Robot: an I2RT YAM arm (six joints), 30 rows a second.
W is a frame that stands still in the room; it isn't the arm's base.
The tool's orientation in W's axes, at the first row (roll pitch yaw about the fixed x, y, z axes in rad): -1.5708, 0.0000, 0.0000
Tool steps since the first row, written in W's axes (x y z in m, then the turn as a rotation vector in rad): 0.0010, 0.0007, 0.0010, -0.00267, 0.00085, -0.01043; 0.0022, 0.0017, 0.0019, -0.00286, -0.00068, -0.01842; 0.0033, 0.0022, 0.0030, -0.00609, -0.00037, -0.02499; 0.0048, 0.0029, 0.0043, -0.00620, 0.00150, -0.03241; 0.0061, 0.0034, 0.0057, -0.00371, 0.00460, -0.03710; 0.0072, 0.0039, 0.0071, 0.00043, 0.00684, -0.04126; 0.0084, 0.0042, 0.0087, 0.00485, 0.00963, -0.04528; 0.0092, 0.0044, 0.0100, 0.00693, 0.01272, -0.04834; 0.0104, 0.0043, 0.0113, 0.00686, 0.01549, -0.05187; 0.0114, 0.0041, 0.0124, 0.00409, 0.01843, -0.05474; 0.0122, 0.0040, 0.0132, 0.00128, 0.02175, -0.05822; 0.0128, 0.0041, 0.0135, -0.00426, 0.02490, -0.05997; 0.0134, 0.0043, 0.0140, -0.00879, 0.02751, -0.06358
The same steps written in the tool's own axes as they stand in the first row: 0.0010, -0.0010, 0.0007, -0.00267, 0.01043, 0.00085; 0.0022, -0.0019, 0.0017, -0.00286, 0.01842, -0.00068; 0.0033, -0.0030, 0.0022, -0.00609, 0.02499, -0.00037; 0.0048, -0.0043, 0.0029, -0.00620, 0.03241, 0.00150; 0.0061, -0.0057, 0.0034, -0.00371, 0.03710, 0.00460; 0.0072, -0.0071, 0.0039, 0.00043, 0.04126, 0.00684; 0.0084, -0.0087, 0.0042, 0.00485, 0.04528, 0.00963; 0.0092, -0.0100, 0.0044, 0.00693, 0.04834, 0.01272; 0.0104, -0.0113, 0.0043, 0.00686, 0.05187, 0.01549; 0.0114, -0.0124, 0.0041, 0.00409, 0.05474, 0.01843; 0.0122, -0.0132, 0.0040, 0.00128, 0.05822, 0.02175; 0.0128, -0.0135, 0.0041, -0.00426, 0.05997, 0.02490; 0.0134, -0.0140, 0.0043, -0.00879, 0.06358, 0.02751
